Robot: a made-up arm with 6 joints. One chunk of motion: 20 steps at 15 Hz.
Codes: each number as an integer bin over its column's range. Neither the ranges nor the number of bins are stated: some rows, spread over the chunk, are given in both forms.
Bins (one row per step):
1: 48 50 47 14 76 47
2: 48 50 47 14 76 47
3: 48 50 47 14 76 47
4: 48 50 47 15 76 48
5: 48 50 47 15 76 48
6: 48 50 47 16 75 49
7: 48 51 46 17 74 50
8: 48 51 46 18 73 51
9: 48 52 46 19 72 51
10: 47 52 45 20 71 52
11: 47 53 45 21 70 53
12: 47 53 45 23 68 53
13: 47 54 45 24 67 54
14: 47 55 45 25 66 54
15: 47 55 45 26 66 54
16: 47 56 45 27 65 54
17: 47 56 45 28 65 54
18: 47 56 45 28 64 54
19: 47 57 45 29 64 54
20: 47 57 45 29 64 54
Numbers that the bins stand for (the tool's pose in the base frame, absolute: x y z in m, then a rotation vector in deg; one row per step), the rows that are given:
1: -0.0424 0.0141 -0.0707 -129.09 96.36 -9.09
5: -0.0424 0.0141 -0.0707 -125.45 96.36 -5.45
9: -0.0424 0.0707 -0.0990 -110.91 81.82 5.45
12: -0.0707 0.0990 -0.1273 -96.36 67.27 12.73
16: -0.0707 0.1838 -0.1273 -81.82 56.36 16.36
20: -0.0707 0.2121 -0.1273 -74.55 52.73 16.36
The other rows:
2: -0.0424 0.0141 -0.0707 -129.09 96.36 -9.09
3: -0.0424 0.0141 -0.0707 -129.09 96.36 -9.09
4: -0.0424 0.0141 -0.0707 -125.45 96.36 -5.45
6: -0.0424 0.0141 -0.0707 -121.82 92.73 -1.82
7: -0.0424 0.0424 -0.0990 -118.18 89.09 1.82
8: -0.0424 0.0424 -0.0990 -114.55 85.45 5.45
10: -0.0707 0.0707 -0.1273 -107.27 78.18 9.09
11: -0.0707 0.0990 -0.1273 -103.64 74.55 12.73
13: -0.0707 0.1273 -0.1273 -92.73 63.64 16.36
14: -0.0707 0.1556 -0.1273 -89.09 60.00 16.36
15: -0.0707 0.1556 -0.1273 -85.45 60.00 16.36
17: -0.0707 0.1838 -0.1273 -78.18 56.36 16.36
18: -0.0707 0.1838 -0.1273 -78.18 52.73 16.36
19: -0.0707 0.2121 -0.1273 -74.55 52.73 16.36

